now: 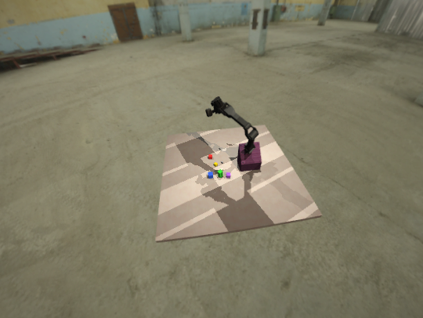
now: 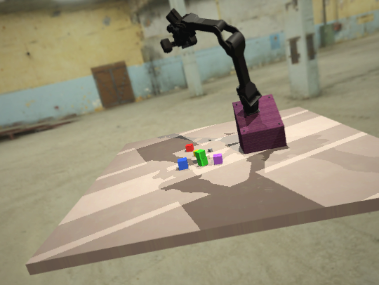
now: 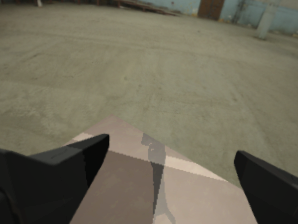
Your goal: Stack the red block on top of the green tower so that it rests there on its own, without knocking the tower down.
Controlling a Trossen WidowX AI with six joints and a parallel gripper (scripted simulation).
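Now: the red block 4 cm ahead of my gripper tip, 4 cm to the left of it and 53 cm below it. Round my gripper tip: purple block (7 cm behind, 33 cm to the left, 53 cm below); then blue block (9 cm ahead, 29 cm to the left, 52 cm below); then yellow block (1 cm ahead, 16 cm to the left, 53 cm below).
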